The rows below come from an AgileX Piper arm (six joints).
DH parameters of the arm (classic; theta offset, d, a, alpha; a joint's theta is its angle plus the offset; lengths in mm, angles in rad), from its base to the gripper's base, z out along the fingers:
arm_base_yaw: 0 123 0 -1.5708
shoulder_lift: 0.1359 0 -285.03 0
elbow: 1.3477 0 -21.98 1.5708
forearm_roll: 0 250.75 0 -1.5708
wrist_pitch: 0 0 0 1.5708
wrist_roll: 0 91 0 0
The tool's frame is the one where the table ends.
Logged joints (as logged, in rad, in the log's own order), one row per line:
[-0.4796, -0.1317, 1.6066, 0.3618, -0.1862, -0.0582]
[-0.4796, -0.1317, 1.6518, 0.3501, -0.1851, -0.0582]
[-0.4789, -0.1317, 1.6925, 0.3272, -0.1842, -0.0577]
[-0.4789, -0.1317, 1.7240, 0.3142, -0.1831, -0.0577]
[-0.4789, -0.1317, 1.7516, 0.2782, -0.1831, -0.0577]
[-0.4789, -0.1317, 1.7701, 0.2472, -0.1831, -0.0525]
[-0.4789, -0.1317, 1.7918, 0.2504, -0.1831, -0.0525]
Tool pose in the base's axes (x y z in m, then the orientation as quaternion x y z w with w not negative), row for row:
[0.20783, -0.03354, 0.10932, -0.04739, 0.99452, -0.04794, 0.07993]
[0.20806, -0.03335, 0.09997, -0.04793, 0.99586, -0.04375, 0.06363]
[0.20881, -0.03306, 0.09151, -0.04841, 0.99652, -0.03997, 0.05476]
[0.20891, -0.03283, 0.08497, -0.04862, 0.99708, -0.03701, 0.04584]
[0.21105, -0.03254, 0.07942, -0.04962, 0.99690, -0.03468, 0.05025]
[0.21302, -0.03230, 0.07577, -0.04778, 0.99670, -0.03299, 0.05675]
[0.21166, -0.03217, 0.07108, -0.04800, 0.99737, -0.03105, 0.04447]
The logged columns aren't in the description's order. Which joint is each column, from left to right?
Columns, left to right: elbow, arm_base_yaw, shoulder_lift, wrist_pitch, forearm_roll, wrist_roll.
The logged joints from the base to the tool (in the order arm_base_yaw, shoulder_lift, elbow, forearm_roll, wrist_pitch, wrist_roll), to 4 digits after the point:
[-0.1317, 1.6066, -0.4796, -0.1862, 0.3618, -0.0582]
[-0.1317, 1.6518, -0.4796, -0.1851, 0.3501, -0.0582]
[-0.1317, 1.6925, -0.4789, -0.1842, 0.3272, -0.0577]
[-0.1317, 1.7240, -0.4789, -0.1831, 0.3142, -0.0577]
[-0.1317, 1.7516, -0.4789, -0.1831, 0.2782, -0.0577]
[-0.1317, 1.7701, -0.4789, -0.1831, 0.2472, -0.0525]
[-0.1317, 1.7918, -0.4789, -0.1831, 0.2504, -0.0525]

